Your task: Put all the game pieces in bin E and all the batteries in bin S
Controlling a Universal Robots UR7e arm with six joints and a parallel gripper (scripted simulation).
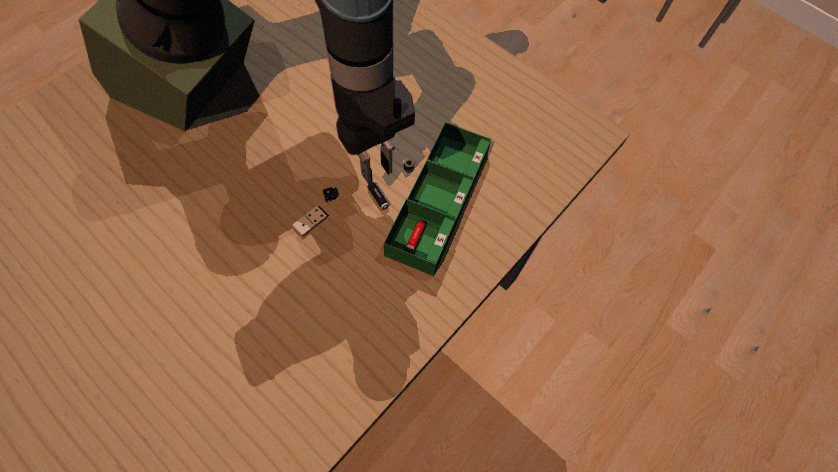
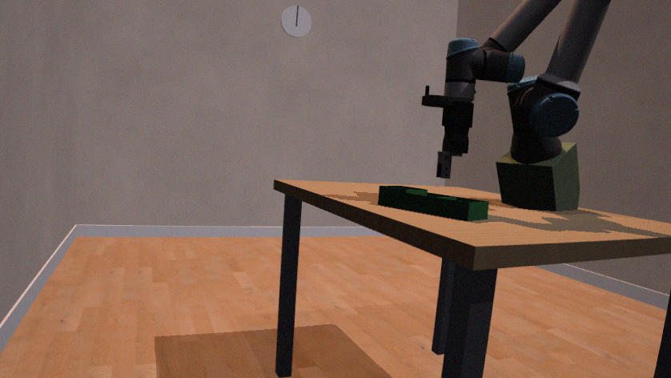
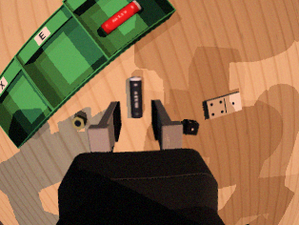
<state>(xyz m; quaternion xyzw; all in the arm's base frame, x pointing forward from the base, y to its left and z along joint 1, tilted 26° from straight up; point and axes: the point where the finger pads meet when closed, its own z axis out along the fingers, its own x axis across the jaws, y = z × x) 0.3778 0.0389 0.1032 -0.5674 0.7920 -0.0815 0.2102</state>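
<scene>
Right now the black battery is 9 cm below my hand. From my hand the other things lie so: brass nut 1 cm behind, 8 cm to the left, 9 cm below; green three-compartment bin 8 cm ahead, 6 cm to the left, 7 cm below; black die 6 cm behind, 5 cm to the right, 9 cm below.
</scene>
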